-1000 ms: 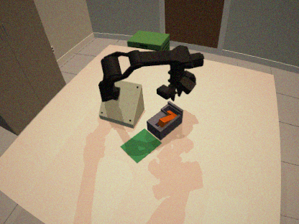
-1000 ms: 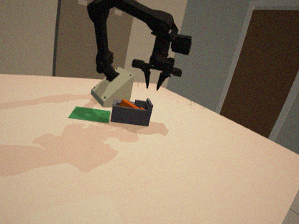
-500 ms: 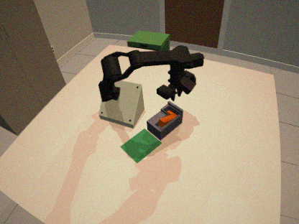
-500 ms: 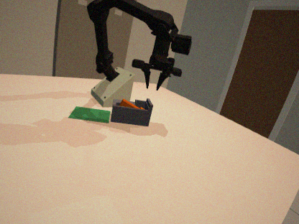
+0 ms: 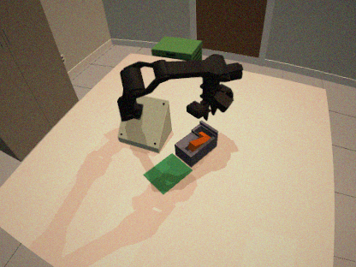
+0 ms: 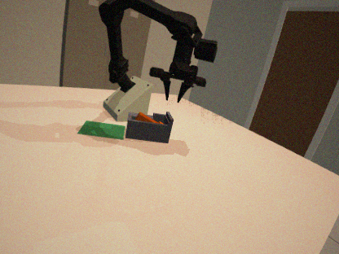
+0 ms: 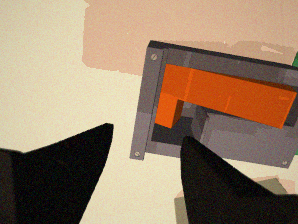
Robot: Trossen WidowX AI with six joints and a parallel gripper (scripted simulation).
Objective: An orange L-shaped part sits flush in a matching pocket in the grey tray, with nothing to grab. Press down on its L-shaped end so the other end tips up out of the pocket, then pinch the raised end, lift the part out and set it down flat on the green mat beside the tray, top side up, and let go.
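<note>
My gripper tip is 100 mm above the orange L-shaped part, 40 mm to the left of it and 20 mm past it. The rest, counted from my gripper tip: green mat 200 mm to the right, 160 mm below, 100 mm behind.
</note>
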